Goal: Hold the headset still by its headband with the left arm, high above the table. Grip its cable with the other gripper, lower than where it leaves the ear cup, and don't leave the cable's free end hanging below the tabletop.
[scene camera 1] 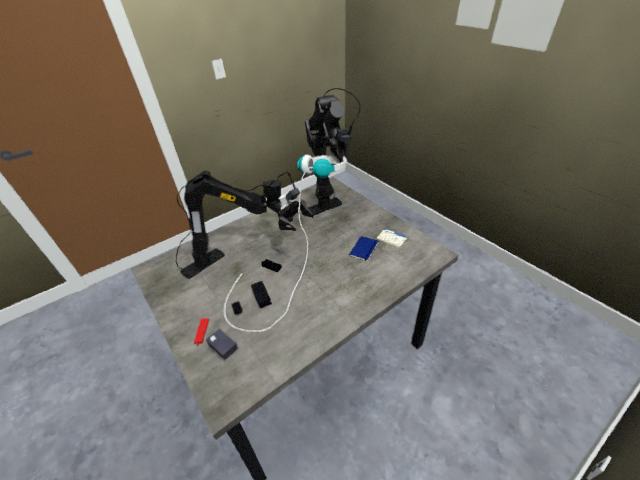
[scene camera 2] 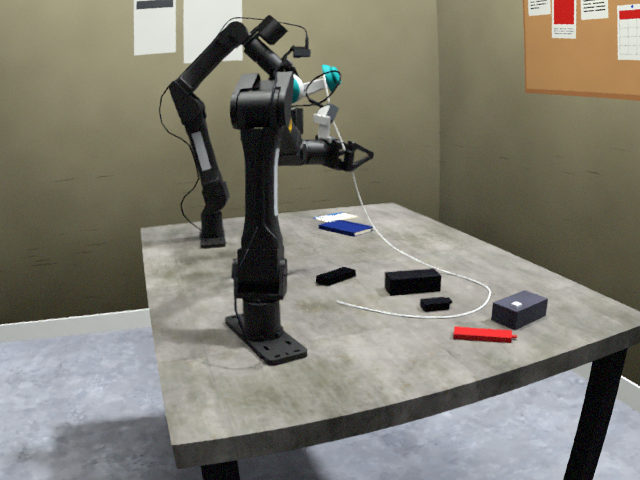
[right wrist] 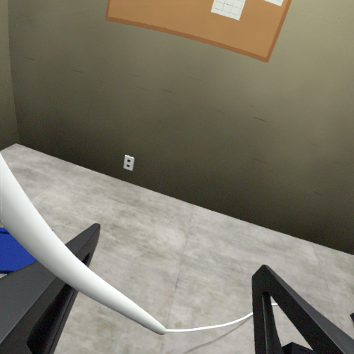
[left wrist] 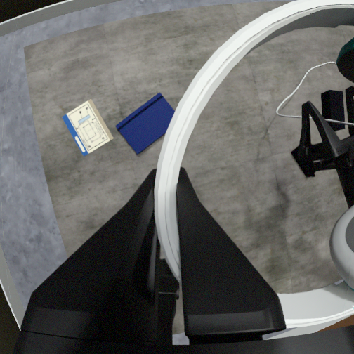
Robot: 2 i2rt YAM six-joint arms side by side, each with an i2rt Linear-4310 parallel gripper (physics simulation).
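Where they show: right gripper, fingertip midpoint: (scene camera 1: 304,223) (scene camera 2: 361,151); left arm's base, link origin: (scene camera 1: 324,207) (scene camera 2: 212,238); right arm's base, link origin: (scene camera 1: 203,263) (scene camera 2: 263,338).
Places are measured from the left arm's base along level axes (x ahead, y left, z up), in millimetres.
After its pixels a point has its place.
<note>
The white and teal headset (scene camera 1: 323,168) @[x 334, y -174, z 457 mm] (scene camera 2: 331,76) @[x 311, y -201, z 446 mm] hangs high above the table. My left gripper (left wrist: 169,175) is shut on its white headband (left wrist: 172,150). The white cable (scene camera 1: 307,248) @[x 366, y -287, z 125 mm] (scene camera 2: 368,214) @[x 373, y -294, z 107 mm] (right wrist: 85,277) runs down from an ear cup, past my right gripper, and curves across the table. Its free end (scene camera 1: 241,274) @[x 238, y -561, z 3 mm] (scene camera 2: 338,301) @[x 237, y -560, z 3 mm] lies on the tabletop. My right gripper (scene camera 1: 303,222) @[x 362, y -286, z 261 mm] (right wrist: 183,253) is open, below the headset. In the right wrist view the cable crosses in front of the finger at picture left, then runs into the space between the fingers, ungripped.
A blue notebook (scene camera 1: 363,248) @[x 396, y -15, z 12 mm] (scene camera 2: 345,227) @[x 383, y -27, z 12 mm] (left wrist: 146,123) and a cream-and-blue card (scene camera 1: 391,238) @[x 400, y 146, z 1 mm] (left wrist: 88,128) lie on the table. Several black blocks, including a larger one (scene camera 1: 261,293) @[x 414, y -532, z 34 mm] (scene camera 2: 412,282) @[x 392, y -556, z 25 mm], lie near the cable's loop. A red stick (scene camera 1: 201,331) @[x 445, y -793, z 10 mm] (scene camera 2: 482,334) @[x 433, y -799, z 10 mm] and dark grey box (scene camera 1: 221,343) @[x 554, y -742, z 36 mm] (scene camera 2: 519,309) @[x 518, y -778, z 36 mm] lie beyond it.
</note>
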